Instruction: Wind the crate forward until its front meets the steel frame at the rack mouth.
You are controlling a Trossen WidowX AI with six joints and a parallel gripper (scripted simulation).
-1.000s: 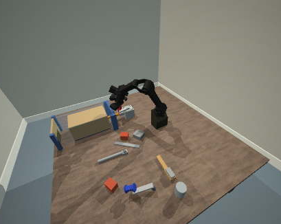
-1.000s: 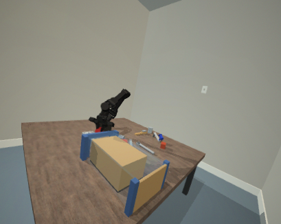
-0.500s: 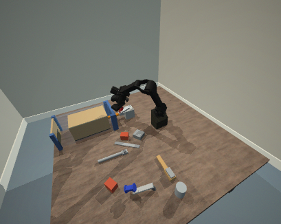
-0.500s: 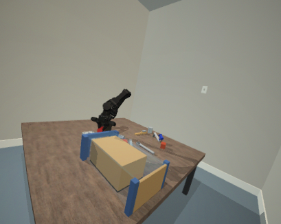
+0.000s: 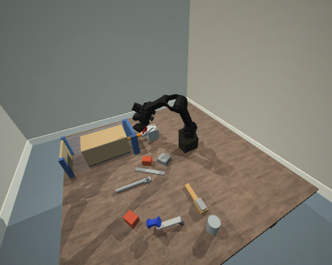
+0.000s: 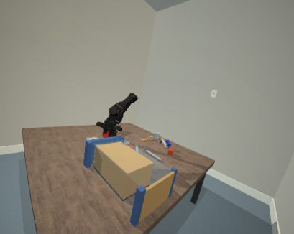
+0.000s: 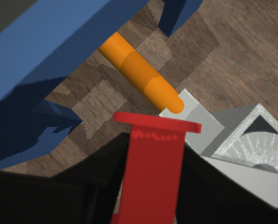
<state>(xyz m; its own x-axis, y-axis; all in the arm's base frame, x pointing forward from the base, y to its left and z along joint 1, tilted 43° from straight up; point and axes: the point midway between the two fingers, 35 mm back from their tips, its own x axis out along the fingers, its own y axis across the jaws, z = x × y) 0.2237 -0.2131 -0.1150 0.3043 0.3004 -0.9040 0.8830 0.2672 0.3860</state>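
Now: gripper tip 4 cm past the red-gripped winch handle and 3 cm above it. The rest, counted from my gripper tip: blue frame 6 cm ahead, 5 cm to the right, 3 cm below; red handle knob 1 cm to the left, 1 cm behind; grey winch 11 cm behind, 10 cm below, 3 cm to the right.
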